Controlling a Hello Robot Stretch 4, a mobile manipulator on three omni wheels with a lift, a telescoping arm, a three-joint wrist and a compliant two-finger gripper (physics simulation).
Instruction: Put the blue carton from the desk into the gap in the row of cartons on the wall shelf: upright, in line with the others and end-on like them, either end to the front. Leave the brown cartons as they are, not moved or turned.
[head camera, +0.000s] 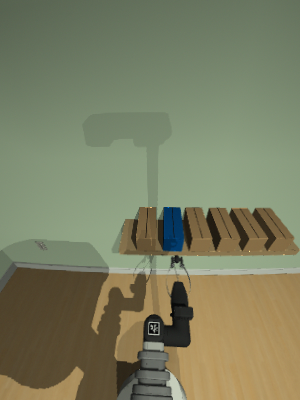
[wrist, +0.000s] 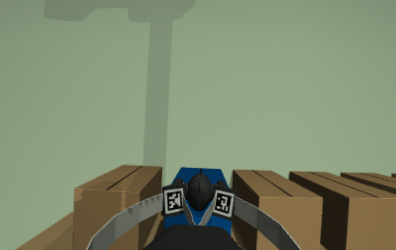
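The blue carton (head camera: 173, 227) (wrist: 212, 175) stands upright on the wall shelf (head camera: 128, 241) (wrist: 50, 234), end-on, between a brown carton (head camera: 146, 229) (wrist: 102, 217) on its left and another brown carton (head camera: 197, 227) (wrist: 290, 217) on its right. A narrow space shows on each side of it. In the head view its front end looks about level with its neighbours' front ends. My gripper (head camera: 176, 260) (wrist: 199, 194) is shut with its fingertips together, in front of the blue carton's front end, and holds nothing. It hides much of that end in the wrist view; whether it touches is unclear.
More brown cartons (head camera: 223, 227) (wrist: 370, 215) stand upright in the row to the right. The green wall (head camera: 225, 125) (wrist: 300, 90) rises behind the shelf. The arm (head camera: 153, 367) reaches over the wooden floor, and its shadow falls to the left.
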